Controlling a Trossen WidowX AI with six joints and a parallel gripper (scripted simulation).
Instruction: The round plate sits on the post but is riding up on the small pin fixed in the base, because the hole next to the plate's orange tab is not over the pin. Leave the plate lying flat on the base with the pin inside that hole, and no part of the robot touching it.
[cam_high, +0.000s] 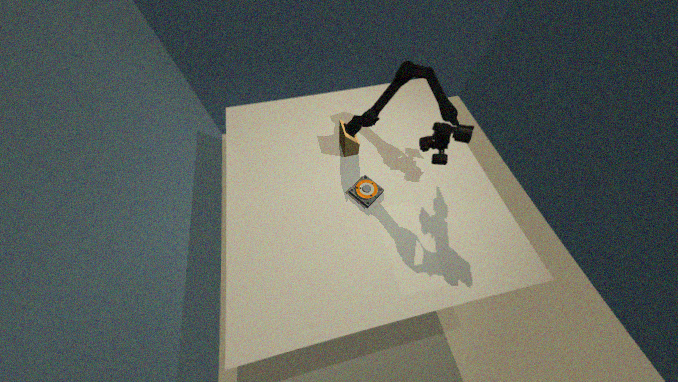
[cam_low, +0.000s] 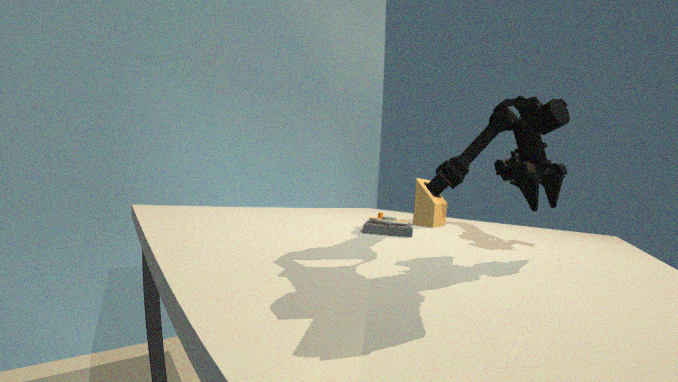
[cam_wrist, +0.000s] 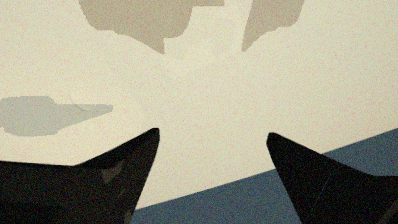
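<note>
Right now my gripper tip is 80 mm short of the round plate, 390 mm to the left of it and 60 mm above it. Also, from my gripper tip: grey square base 90 mm ahead, 370 mm to the right, 70 mm below.
</note>
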